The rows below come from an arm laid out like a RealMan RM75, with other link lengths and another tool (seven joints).
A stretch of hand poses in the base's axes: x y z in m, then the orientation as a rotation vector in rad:
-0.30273, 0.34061, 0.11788, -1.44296, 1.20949, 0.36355
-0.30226, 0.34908, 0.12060, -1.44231, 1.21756, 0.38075
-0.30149, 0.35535, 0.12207, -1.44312, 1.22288, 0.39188
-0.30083, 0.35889, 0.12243, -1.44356, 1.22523, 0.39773
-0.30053, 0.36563, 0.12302, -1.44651, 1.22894, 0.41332
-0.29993, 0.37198, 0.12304, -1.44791, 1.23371, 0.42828
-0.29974, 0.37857, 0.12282, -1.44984, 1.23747, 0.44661
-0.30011, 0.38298, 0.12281, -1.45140, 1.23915, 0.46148
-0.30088, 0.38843, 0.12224, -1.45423, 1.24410, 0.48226
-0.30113, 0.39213, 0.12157, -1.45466, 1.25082, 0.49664
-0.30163, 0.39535, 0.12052, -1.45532, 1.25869, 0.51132
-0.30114, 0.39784, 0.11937, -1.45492, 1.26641, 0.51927
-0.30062, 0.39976, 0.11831, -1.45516, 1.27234, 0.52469
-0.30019, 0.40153, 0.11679, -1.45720, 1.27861, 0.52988
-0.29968, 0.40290, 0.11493, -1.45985, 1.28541, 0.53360
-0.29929, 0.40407, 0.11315, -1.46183, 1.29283, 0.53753
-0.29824, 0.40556, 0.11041, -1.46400, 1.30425, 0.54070
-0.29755, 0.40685, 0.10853, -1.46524, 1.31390, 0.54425
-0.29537, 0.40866, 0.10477, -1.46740, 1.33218, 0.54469
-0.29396, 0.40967, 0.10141, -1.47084, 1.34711, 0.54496
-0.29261, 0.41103, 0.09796, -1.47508, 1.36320, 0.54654
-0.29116, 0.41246, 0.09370, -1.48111, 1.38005, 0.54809
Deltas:
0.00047, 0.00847, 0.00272, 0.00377, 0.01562, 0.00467
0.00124, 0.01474, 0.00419, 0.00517, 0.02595, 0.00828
0.00190, 0.01828, 0.00455, 0.00605, 0.03107, 0.01039
0.00220, 0.02502, 0.00514, 0.00793, 0.04315, 0.01810
0.00280, 0.03137, 0.00516, 0.01033, 0.05544, 0.02421
0.00299, 0.03796, 0.00494, 0.01382, 0.06910, 0.03277
0.00262, 0.04237, 0.00493, 0.01712, 0.07927, 0.04034
0.00185, 0.04782, 0.00436, 0.02013, 0.09536, 0.05004
0.00160, 0.05152, 0.00369, 0.02209, 0.10861, 0.05445
0.00110, 0.05474, 0.00264, 0.02346, 0.12285, 0.05860
0.00159, 0.05723, 0.00149, 0.02342, 0.13286, 0.05887
0.00211, 0.05915, 0.00043, 0.02273, 0.14018, 0.05901
0.00254, 0.06092, -0.00109, 0.02042, 0.14776, 0.05978
0.00305, 0.06229, -0.00295, 0.01694, 0.15488, 0.05987
0.00344, 0.06346, -0.00473, 0.01379, 0.16248, 0.05944
0.00449, 0.06495, -0.00747, 0.00868, 0.17235, 0.05691
0.00518, 0.06624, -0.00935, 0.00508, 0.18117, 0.05493
0.00736, 0.06805, -0.01311, -0.00365, 0.19407, 0.04793
0.00877, 0.06906, -0.01647, -0.01212, 0.20471, 0.04305
0.01012, 0.07042, -0.01992, -0.02128, 0.21700, 0.03874
0.01157, 0.07185, -0.02418, -0.03215, 0.22994, 0.03501

